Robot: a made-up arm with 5 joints. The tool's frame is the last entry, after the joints. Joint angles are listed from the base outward.
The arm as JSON. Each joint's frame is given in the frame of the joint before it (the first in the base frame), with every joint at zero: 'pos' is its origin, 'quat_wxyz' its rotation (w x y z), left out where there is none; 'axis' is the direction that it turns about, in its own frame. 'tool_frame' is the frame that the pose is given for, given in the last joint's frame.
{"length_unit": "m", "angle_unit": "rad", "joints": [
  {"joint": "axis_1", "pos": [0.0, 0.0, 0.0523], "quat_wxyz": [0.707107, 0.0, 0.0, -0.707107], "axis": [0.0, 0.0, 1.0]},
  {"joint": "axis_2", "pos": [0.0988, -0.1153, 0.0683], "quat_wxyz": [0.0, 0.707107, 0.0, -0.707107], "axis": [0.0, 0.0, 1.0]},
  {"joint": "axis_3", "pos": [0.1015, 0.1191, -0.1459], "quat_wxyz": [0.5, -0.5, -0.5, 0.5], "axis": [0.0, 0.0, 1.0]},
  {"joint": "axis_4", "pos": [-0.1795, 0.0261, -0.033], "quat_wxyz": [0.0, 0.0, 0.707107, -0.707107], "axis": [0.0, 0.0, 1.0]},
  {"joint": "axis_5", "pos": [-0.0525, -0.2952, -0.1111], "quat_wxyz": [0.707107, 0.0, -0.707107, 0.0], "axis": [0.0, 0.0, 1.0]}
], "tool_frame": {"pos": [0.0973, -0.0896, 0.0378], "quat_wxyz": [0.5, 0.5, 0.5, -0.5]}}
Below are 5 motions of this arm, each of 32 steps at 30 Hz.
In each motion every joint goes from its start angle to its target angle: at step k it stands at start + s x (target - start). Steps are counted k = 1, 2, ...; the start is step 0. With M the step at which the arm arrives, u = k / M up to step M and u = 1 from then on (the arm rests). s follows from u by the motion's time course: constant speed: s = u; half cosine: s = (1 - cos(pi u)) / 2; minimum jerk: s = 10 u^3 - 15 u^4 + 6 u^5.
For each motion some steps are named. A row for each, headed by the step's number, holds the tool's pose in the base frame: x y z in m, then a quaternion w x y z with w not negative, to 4 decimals.
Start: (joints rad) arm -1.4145 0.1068 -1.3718 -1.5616 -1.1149
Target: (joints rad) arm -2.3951 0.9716 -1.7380 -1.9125 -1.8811
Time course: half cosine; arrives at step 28
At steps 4, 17, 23, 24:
4: -0.0925 0.4773 -0.0546 0.5100 -0.5019 -0.4211 -0.5575
17: 0.2246 0.5334 0.0971 0.5488 -0.3852 -0.1784 -0.7201
23: 0.3514 0.4806 0.1859 0.5260 -0.2680 -0.1192 -0.7983
24: 0.3631 0.4725 0.1960 0.5218 -0.2540 -0.1152 -0.8062

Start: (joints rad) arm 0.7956 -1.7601 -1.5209 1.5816 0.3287
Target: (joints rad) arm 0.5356 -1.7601 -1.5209 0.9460 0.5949
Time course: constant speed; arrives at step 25
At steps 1, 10, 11, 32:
1: 0.5046 -0.5847 0.0214 0.7456 0.5445 0.1358 0.3594
10: 0.3651 -0.6428 0.0099 0.8075 0.5393 0.0372 0.2359
11: 0.3492 -0.6466 0.0087 0.8132 0.5376 0.0267 0.2213
32: 0.1340 -0.6491 -0.0071 0.8636 0.4935 -0.1037 0.0022

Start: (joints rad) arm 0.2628 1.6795 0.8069 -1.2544 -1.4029
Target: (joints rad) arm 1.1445 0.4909 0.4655 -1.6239 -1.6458
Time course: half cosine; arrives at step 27
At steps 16, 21, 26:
16: 0.1549 -0.6522 0.1429 0.3164 0.8148 0.2271 0.4295
21: 0.2693 -0.6241 0.0472 0.1774 0.7859 0.1916 0.5606
26: 0.3273 -0.5916 -0.0029 0.0990 0.7688 0.1718 0.6080

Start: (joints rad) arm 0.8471 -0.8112 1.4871 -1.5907 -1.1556
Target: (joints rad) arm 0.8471 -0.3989 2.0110 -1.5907 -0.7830
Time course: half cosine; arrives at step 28
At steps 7, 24, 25, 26, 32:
7: 0.4193 -0.2610 -0.0142 0.2882 -0.4456 0.0409 -0.8466
24: 0.3603 -0.2206 -0.0508 0.2567 -0.5555 -0.0830 -0.7865
25: 0.3583 -0.2197 -0.0520 0.2560 -0.5583 -0.0862 -0.7845
26: 0.3568 -0.2190 -0.0530 0.2554 -0.5603 -0.0885 -0.7829
32: 0.3556 -0.2185 -0.0537 0.2550 -0.5619 -0.0904 -0.7817

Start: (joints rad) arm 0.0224 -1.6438 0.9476 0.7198 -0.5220
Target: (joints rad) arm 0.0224 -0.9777 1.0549 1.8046 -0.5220
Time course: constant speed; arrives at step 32
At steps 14, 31, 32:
14: -0.1651 0.1498 0.3931 0.9624 -0.2142 -0.0333 0.1637
31: 0.1338 0.2399 0.2761 0.9013 -0.2735 0.3356 0.0158
32: 0.1481 0.2415 0.2612 0.8923 -0.2783 0.3555 0.0073

